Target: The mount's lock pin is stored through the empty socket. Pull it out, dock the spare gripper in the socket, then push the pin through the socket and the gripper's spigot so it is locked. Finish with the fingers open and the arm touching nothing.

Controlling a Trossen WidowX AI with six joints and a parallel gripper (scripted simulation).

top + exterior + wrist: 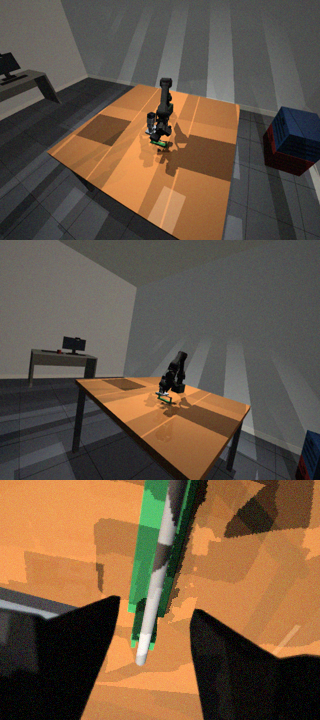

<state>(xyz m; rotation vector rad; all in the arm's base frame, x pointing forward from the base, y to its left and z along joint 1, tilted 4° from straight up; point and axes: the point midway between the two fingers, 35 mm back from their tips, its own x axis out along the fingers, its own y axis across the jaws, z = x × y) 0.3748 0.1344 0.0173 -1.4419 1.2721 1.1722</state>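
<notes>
My gripper tip is 10 mm to the right of the green mount and 40 mm above it. From my gripper tip the other things lie so: spare gripper: 100 mm behind, 110 mm to the right, 60 mm above.
</notes>
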